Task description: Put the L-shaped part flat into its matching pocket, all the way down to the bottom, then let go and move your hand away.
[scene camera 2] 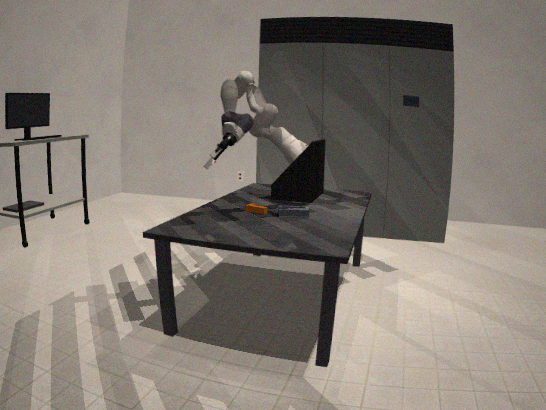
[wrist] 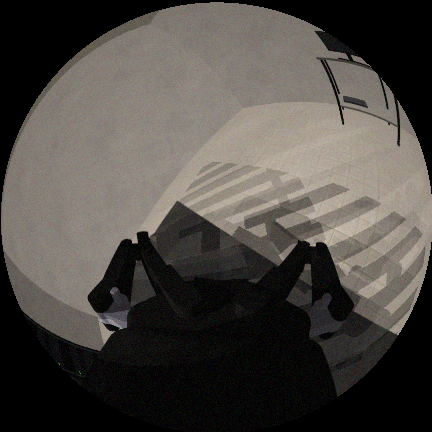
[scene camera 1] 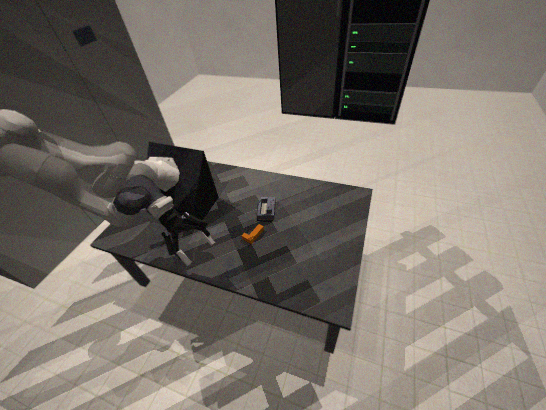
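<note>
The orange L-shaped part (scene camera 1: 256, 233) (scene camera 2: 255, 209) lies on the dark table, beside and apart from the grey holder. The small grey holder (scene camera 1: 266, 218) (scene camera 2: 294, 212) has a recess in its top, seen in scene camera 1; the recess's exact shape is too small to tell. My gripper (scene camera 1: 198, 249) (scene camera 2: 208, 163) (wrist: 224, 231) is open and empty, its two fingers spread wide. It hangs high above the table level, toward the arm's side and well away from the part, as scene camera 2 shows. The part and the holder do not show in the wrist view.
The dark table (scene camera 1: 320, 215) (scene camera 2: 200, 235) (wrist: 175, 225) carries a tall black wedge-shaped block (scene camera 1: 206, 187) (scene camera 2: 300, 175) at the arm's base, near the holder. A server cabinet (scene camera 1: 307, 60) stands beyond the table. A stand with a monitor (scene camera 2: 27, 110) stands apart at the left of scene camera 2.
</note>
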